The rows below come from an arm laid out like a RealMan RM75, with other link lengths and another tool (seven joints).
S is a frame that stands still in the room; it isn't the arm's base.
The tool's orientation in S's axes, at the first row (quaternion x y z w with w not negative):
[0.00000, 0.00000, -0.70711, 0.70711]
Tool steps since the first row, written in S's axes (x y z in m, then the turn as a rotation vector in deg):
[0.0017, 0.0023, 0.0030, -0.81, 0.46, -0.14]
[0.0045, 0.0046, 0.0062, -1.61, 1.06, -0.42]
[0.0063, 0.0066, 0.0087, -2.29, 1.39, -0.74]
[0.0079, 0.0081, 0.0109, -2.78, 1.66, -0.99]
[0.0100, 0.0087, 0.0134, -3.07, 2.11, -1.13]
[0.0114, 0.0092, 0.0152, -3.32, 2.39, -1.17]
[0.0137, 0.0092, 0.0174, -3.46, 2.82, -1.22]
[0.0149, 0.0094, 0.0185, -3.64, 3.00, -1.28]
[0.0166, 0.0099, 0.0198, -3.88, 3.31, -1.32]
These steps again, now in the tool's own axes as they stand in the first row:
[-0.0023, 0.0017, 0.0030, -0.46, -0.81, -0.14]
[-0.0046, 0.0045, 0.0062, -1.06, -1.61, -0.42]
[-0.0066, 0.0063, 0.0087, -1.39, -2.29, -0.74]
[-0.0081, 0.0079, 0.0109, -1.66, -2.78, -0.99]
[-0.0087, 0.0100, 0.0134, -2.11, -3.07, -1.13]
[-0.0092, 0.0114, 0.0152, -2.39, -3.32, -1.17]
[-0.0092, 0.0137, 0.0174, -2.82, -3.46, -1.22]
[-0.0094, 0.0149, 0.0185, -3.00, -3.64, -1.28]
[-0.0099, 0.0166, 0.0198, -3.31, -3.88, -1.32]

